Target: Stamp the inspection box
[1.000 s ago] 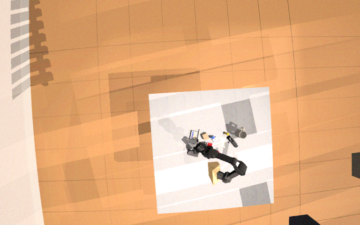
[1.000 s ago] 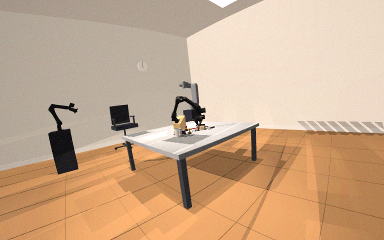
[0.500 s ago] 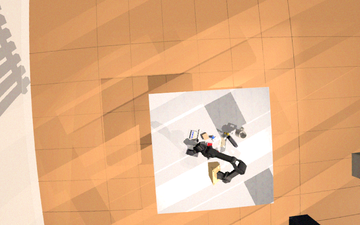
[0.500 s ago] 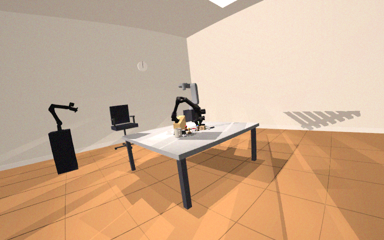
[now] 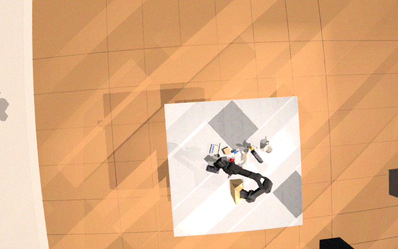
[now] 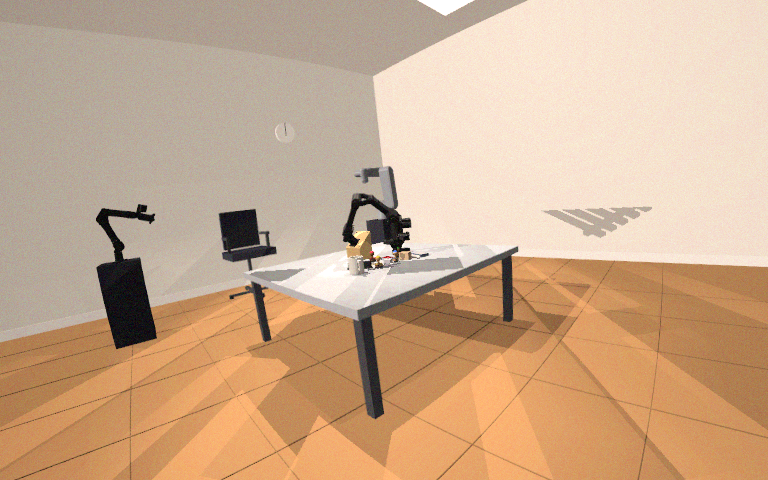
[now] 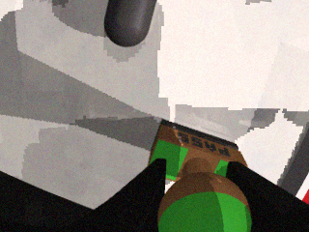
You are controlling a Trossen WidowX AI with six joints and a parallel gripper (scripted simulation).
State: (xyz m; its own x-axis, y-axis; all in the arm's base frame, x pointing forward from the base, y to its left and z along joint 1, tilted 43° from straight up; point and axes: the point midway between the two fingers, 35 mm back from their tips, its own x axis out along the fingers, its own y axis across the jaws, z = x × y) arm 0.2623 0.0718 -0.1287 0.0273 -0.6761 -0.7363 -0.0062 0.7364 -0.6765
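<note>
Right now the ink pad is 9 cm to the right of my gripper tip and 2 cm below it. Also, from my gripper tip: marker (10 cm ahead, 2 cm to the left, 1 cm below); cardboard box (11 cm ahead, 5 cm to the right); dark grey block (6 cm behind, 9 cm to the left, 1 cm below).
</note>
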